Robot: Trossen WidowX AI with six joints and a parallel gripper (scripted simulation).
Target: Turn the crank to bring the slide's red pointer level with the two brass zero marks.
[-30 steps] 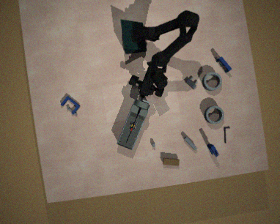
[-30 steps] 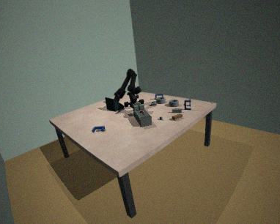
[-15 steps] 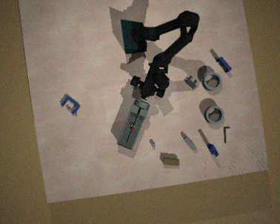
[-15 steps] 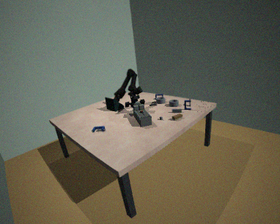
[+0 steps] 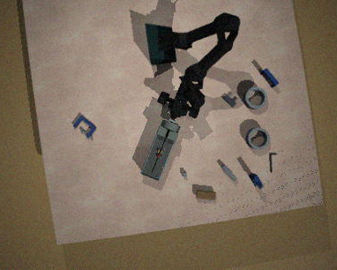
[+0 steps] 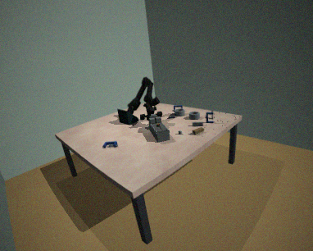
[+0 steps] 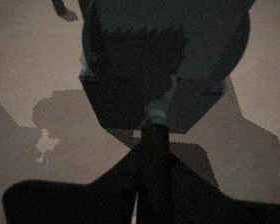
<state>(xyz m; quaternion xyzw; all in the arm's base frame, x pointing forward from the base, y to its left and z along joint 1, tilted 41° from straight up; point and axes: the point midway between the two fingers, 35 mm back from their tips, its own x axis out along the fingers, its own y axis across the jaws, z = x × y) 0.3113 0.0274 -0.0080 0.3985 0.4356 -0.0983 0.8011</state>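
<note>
The dark handle lies 3 cm above my gripper tip, 2 cm behind it and 1 cm to the left of it. The rest, counted from my gripper tip: small grey cube (27 cm ahead, 2 cm to the left, 2 cm below); then red pointer (16 cm ahead, 9 cm to the right, 5 cm above); then grey bar (28 cm ahead, 23 cm to the left, 2 cm below).
</note>
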